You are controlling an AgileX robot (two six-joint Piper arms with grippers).
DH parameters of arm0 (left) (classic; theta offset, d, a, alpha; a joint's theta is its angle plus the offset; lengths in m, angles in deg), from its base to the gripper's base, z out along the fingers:
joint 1: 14.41 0.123 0 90
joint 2: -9.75 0 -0.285 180
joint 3: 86.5 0 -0.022 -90
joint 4: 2.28 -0.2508 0 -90
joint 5: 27.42 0 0.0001 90
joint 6: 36.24 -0.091 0 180
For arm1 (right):
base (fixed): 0 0 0 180
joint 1: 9.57 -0.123 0 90
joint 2: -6.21 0 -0.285 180
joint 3: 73.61 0 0.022 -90
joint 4: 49.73 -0.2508 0 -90
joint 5: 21.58 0 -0.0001 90
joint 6: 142.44 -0.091 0 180
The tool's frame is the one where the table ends.
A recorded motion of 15 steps. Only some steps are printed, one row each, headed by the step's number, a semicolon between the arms.
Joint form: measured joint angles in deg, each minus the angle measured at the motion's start. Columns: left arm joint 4, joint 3, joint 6, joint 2, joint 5, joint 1; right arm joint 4, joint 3, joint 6, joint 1, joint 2, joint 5.
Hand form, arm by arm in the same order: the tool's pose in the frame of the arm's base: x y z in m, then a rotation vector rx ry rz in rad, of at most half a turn. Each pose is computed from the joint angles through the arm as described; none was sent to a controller.
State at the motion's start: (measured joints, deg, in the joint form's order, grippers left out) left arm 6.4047 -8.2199 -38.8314 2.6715 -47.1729 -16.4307; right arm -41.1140 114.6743 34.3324 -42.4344 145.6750 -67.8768
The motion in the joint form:
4: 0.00 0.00 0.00 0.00 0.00 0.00; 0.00 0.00 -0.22 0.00 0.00 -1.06
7: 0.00 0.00 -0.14 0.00 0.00 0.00; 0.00 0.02 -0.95 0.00 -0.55 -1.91
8: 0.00 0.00 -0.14 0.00 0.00 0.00; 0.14 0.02 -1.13 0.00 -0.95 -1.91
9: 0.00 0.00 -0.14 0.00 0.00 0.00; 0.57 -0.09 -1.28 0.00 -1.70 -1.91
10: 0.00 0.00 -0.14 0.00 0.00 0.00; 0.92 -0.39 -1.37 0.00 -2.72 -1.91
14: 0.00 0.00 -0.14 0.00 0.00 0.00; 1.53 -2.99 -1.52 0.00 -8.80 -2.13
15: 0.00 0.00 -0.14 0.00 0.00 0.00; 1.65 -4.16 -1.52 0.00 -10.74 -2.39
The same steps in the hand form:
4: 0.0530 -0.0065 0.1769 -0.0211 1.8327 -0.1402; 0.4228 0.2851 0.1688 -0.5374 1.3898 0.5120
7: 0.0530 -0.0065 0.1769 -0.0189 1.8327 -0.1384; 0.4222 0.2849 0.1751 -0.5222 1.3699 0.5269
8: 0.0530 -0.0065 0.1769 -0.0189 1.8327 -0.1384; 0.4218 0.2848 0.1786 -0.5209 1.3634 0.5300
9: 0.0530 -0.0065 0.1769 -0.0189 1.8327 -0.1384; 0.4206 0.2846 0.1847 -0.5241 1.3510 0.5328
10: 0.0530 -0.0065 0.1769 -0.0189 1.8327 -0.1384; 0.4188 0.2840 0.1921 -0.5261 1.3373 0.5348
14: 0.0530 -0.0065 0.1769 -0.0189 1.8327 -0.1384; 0.4059 0.2765 0.2315 -0.5181 1.2717 0.5416
15: 0.0530 -0.0065 0.1769 -0.0189 1.8327 -0.1384; 0.4007 0.2734 0.2422 -0.5155 1.2536 0.5434

